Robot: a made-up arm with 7 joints.
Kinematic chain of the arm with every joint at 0, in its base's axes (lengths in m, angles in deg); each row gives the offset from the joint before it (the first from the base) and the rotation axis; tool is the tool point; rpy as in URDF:
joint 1: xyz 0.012 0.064 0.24 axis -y
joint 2: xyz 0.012 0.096 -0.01 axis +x
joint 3: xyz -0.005 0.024 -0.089 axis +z
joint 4: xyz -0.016 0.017 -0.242 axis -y
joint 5: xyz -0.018 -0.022 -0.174 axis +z
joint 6: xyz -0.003 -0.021 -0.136 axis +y
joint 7: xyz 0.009 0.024 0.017 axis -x
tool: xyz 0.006 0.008 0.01 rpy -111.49 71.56 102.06
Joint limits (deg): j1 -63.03..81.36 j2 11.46..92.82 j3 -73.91..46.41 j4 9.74..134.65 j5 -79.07..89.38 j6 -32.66..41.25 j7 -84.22..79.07
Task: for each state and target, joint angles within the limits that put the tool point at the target. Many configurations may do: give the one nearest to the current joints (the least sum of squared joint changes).
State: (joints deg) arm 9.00 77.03 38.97 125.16 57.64 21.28 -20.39
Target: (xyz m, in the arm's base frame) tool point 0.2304 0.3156 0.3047
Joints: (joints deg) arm -11.33 89.72 20.76 129.57 56.99 25.21 -20.13
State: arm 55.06 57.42 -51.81 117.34 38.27 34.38 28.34
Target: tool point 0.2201 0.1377 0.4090
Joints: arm 81.36 25.54 -36.85 129.78 38.23 41.25 30.91
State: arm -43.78 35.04 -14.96 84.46 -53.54 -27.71 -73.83
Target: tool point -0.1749 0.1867 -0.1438
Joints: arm -59.38 22.58 -28.71 94.79 -53.26 -25.74 -73.78
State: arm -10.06 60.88 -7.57 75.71 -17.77 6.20 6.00
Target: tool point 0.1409 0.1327 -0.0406
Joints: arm -14.25 25.27 -38.18 117.51 -21.08 11.31 5.48
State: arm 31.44 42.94 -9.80 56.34 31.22 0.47 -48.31
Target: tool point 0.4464 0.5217 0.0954
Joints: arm 50.66 40.36 -7.97 39.48 31.91 3.48 -48.29
